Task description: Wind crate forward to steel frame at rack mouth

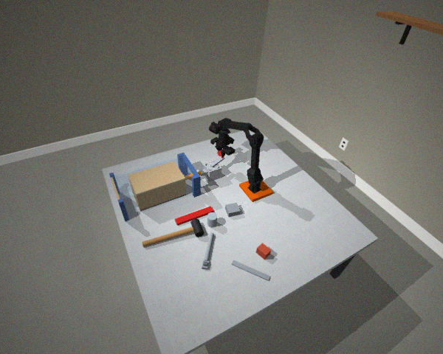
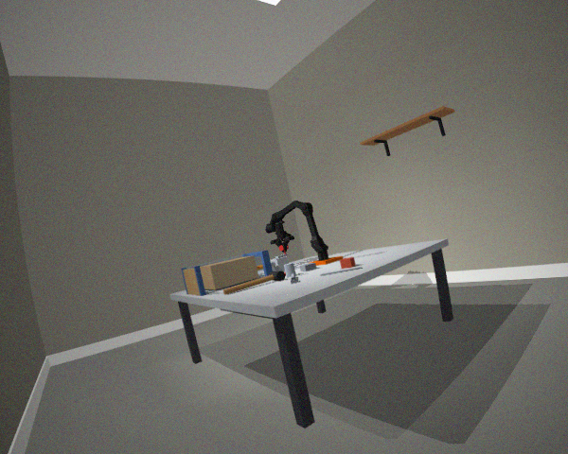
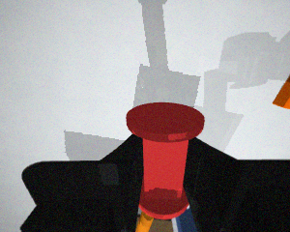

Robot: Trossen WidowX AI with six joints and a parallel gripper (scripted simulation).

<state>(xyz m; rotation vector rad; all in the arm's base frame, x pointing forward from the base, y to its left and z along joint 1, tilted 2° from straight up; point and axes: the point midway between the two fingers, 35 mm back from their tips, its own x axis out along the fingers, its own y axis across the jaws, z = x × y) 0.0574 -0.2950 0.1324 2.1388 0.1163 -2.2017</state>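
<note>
The grey crank arm is 4 cm ahead of my gripper tip, 1 cm to the left of it and 1 cm below it. The rest, counted from my gripper tip: red knob (2 cm above); grey winch (8 cm below, 8 cm ahead, 2 cm to the left); grey block (36 cm to the left, 17 cm ahead, 10 cm below).
</note>
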